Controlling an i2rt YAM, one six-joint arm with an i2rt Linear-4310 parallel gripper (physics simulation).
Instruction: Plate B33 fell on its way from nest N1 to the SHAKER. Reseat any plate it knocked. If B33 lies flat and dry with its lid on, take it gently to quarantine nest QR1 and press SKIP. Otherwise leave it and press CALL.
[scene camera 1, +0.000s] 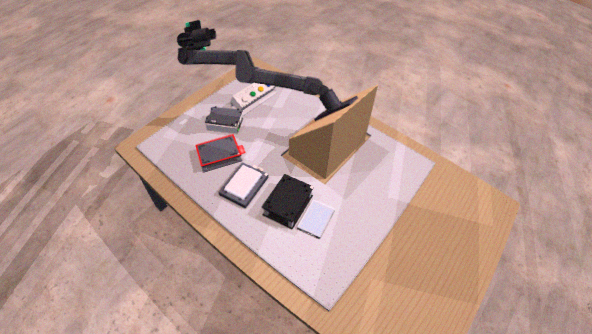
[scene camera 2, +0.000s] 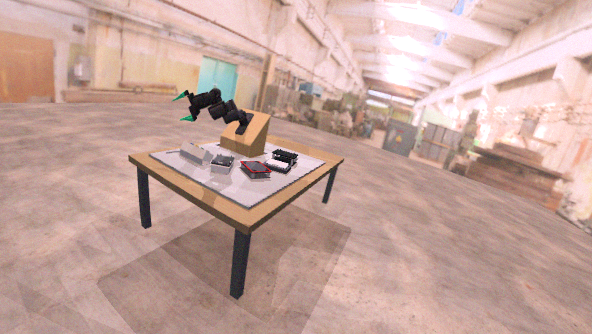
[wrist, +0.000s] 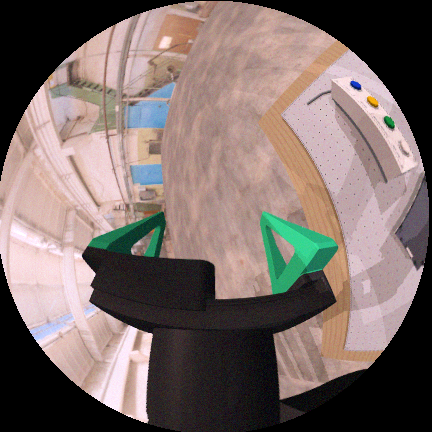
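Pixels of known places: gripper, fingertip midpoint: (scene camera 2: 176, 110) (wrist: 212, 216); arm's base, origin of the base link: (scene camera 1: 336, 109) (scene camera 2: 244, 123).
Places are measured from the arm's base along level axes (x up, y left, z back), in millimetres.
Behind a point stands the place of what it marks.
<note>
My gripper (scene camera 1: 195, 36) @(x 115, y -678, z -46 mm) (scene camera 2: 178, 109) @(x 115, y -678, z -46 mm) (wrist: 212, 216) @(x 115, y -678, z -46 mm) is open and empty, high and beyond the table's edge. A pale bluish plate-like thing (scene camera 1: 317, 218) @(x -176, y 159, z -340 mm) lies beside the black raised stand (scene camera 1: 288, 196) @(x -134, y 39, z -349 mm) (scene camera 2: 285, 154) @(x -134, y 14, z -361 mm); its label, lid and wetness cannot be read. A white plate (scene camera 1: 244, 182) @(x -154, y -134, z -387 mm) (scene camera 2: 278, 164) @(x -157, y -163, z -399 mm) sits on a dark low nest. The red-rimmed nest (scene camera 1: 219, 150) @(x -152, y -319, z -332 mm) (scene camera 2: 256, 169) @(x -153, y -367, z -363 mm) has a dark top and no plate shows on it. The grey box with a dark top (scene camera 1: 224, 117) @(x -138, y -428, z -190 mm) (scene camera 2: 222, 163) @(x -134, y -495, z -225 mm) looks like the shaker. The button box (scene camera 1: 253, 96) @(x -134, y -418, z -10 mm) (scene camera 2: 195, 153) @(x -143, y -486, z -11 mm) (wrist: 372, 120) @(x -109, y -463, z 13 mm) carries blue, yellow, green and white buttons.
The wooden wedge base (scene camera 1: 331, 137) @(x 29, y 77, z -161 mm) (scene camera 2: 245, 142) @(x -105, y -102, z -97 mm) carries the arm behind the row of nests. A pale perforated mat (scene camera 1: 320, 275) @(x -192, y 283, z -503 mm) (wrist: 320, 130) @(x -192, y -571, z 110 mm) lies on the wooden table (scene camera 1: 450, 240) @(x -205, y 607, z -117 mm) (scene camera 2: 239, 218) @(x -205, y -753, z -532 mm). A dark cable lies by the button box in the wrist view.
</note>
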